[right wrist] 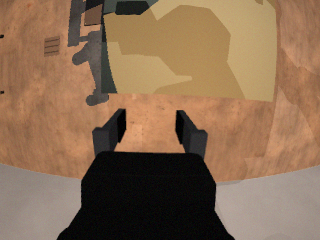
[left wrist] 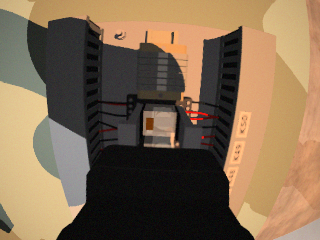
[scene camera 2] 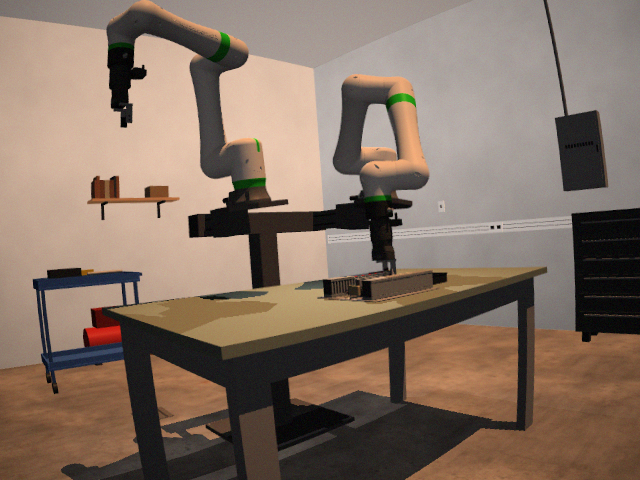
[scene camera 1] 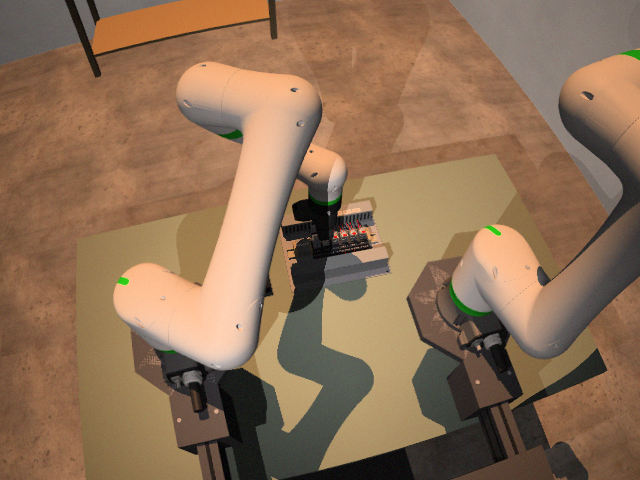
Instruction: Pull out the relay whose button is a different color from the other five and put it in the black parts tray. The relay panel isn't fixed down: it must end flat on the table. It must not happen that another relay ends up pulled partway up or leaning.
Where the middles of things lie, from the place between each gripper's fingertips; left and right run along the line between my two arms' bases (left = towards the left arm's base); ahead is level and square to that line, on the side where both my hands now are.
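My right hand [scene camera 2: 126, 125] is 340 mm short of the relay panel [scene camera 1: 312, 268] and 740 mm to the right of it, and it is 600 mm above it.
As for my left hand, I see the panel 60 mm to the right of it, 30 mm below it and 10 mm ahead of it.
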